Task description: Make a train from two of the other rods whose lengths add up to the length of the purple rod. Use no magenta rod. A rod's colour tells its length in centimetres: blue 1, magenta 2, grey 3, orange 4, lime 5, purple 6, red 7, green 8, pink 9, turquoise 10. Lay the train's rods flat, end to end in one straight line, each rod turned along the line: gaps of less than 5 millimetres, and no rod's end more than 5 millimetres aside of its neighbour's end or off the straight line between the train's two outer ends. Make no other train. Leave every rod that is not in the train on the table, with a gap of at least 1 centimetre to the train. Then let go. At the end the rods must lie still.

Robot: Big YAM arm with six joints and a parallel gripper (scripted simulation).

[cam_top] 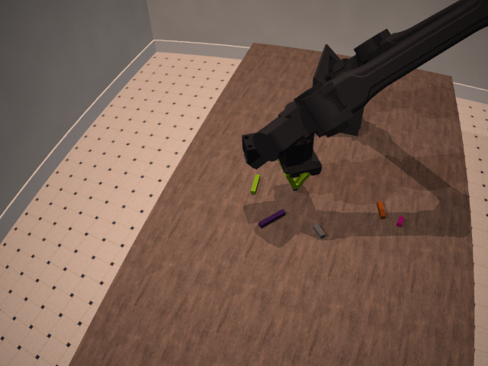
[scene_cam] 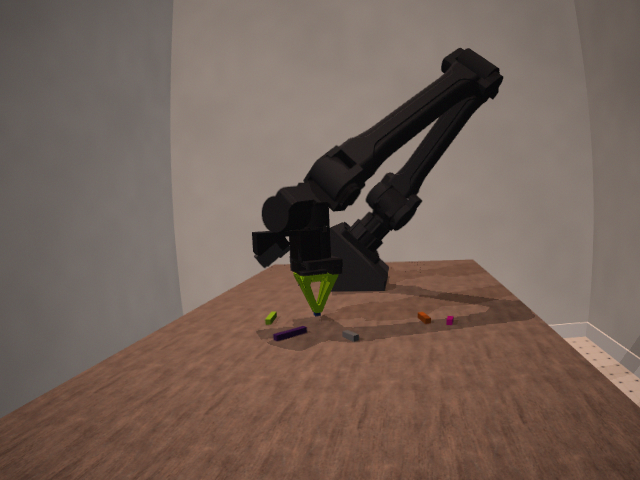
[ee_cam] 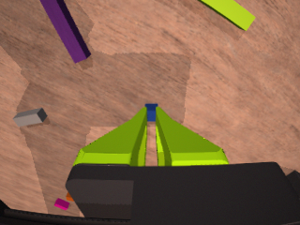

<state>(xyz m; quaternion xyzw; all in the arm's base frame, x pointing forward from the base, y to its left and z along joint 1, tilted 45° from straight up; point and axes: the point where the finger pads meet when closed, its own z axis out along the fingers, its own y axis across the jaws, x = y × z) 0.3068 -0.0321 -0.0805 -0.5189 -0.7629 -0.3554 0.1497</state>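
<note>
The blue rod is 10 mm below my hand. Also, from my hand: grey rod 100 mm ahead, 60 mm to the left, 20 mm below; then purple rod 80 mm ahead, 40 mm to the right, 20 mm below; then lime rod 10 mm behind, 90 mm to the right, 20 mm below.
</note>
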